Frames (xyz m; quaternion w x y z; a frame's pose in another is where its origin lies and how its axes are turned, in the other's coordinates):
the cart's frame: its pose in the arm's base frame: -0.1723 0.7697 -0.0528 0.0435 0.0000 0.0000 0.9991
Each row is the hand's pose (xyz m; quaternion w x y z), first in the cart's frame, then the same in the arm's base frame.
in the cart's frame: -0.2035 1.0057 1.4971 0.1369 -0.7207 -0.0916 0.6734
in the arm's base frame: -0.0570 -0.2499 1.4443 0.6668 -0.0602 0.7240 -0.1661
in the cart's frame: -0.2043 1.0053 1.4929 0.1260 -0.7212 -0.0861 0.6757
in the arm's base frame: -0.0561 -0.2496 1.4401 0.6696 -0.0546 0.7243 -0.1553
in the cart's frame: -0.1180 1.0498 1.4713 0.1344 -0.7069 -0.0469 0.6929
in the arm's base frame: -0.1460 -0.2864 1.4185 0.6864 -0.0161 0.7082 -0.1644
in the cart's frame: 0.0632 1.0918 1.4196 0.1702 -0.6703 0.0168 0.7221
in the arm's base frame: -0.3302 -0.3125 1.3668 0.7140 0.0459 0.6689 -0.2015
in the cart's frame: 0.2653 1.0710 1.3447 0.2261 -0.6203 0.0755 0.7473
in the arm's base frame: -0.5297 -0.2742 1.2919 0.7367 0.1024 0.6164 -0.2584
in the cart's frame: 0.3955 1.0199 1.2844 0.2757 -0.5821 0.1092 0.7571
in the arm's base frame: -0.6549 -0.2120 1.2316 0.7444 0.1344 0.5768 -0.3084
